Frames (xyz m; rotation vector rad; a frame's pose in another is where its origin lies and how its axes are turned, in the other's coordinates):
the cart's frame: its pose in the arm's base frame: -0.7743 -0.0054 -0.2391 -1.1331 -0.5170 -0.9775
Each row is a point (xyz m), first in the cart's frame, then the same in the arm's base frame.
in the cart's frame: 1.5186 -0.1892 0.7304
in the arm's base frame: -0.0790 0.0701 1.3057
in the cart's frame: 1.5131 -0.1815 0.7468
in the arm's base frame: -0.0732 0.0880 1.3036
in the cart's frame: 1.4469 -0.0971 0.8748
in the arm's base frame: -0.0192 0.2390 1.2570
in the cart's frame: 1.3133 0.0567 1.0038
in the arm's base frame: 0.0601 0.4232 1.1231
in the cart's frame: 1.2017 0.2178 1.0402
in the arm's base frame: 0.1456 0.5146 0.9679
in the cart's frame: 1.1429 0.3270 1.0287
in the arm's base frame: 0.2077 0.5368 0.8623
